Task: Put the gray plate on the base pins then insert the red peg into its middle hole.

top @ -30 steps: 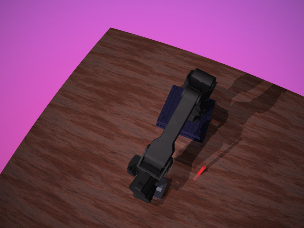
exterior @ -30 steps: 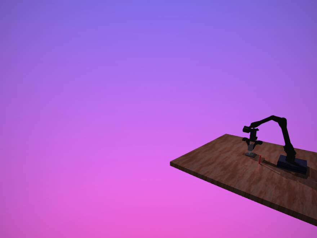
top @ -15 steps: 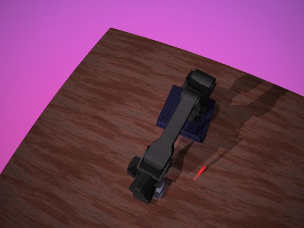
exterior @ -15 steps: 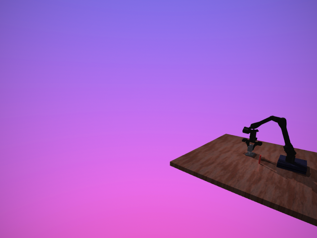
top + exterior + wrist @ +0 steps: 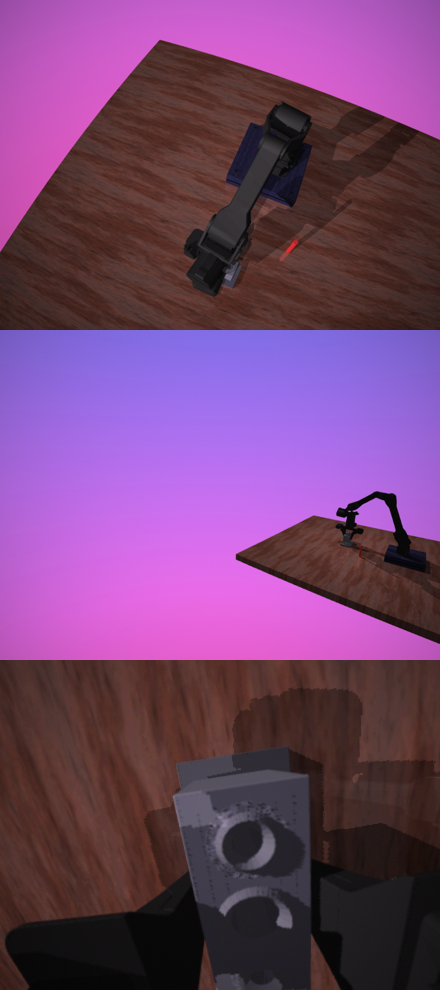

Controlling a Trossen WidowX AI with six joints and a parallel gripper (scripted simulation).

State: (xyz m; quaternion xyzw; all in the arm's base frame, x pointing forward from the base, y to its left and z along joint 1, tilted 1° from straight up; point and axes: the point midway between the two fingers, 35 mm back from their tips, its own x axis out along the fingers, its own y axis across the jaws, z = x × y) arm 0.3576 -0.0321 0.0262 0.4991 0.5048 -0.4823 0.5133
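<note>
Right now the red peg is 140 mm behind my gripper tip and 160 mm to the left of it. The rest, counted from my gripper tip: gray plate 30 mm above.
</note>
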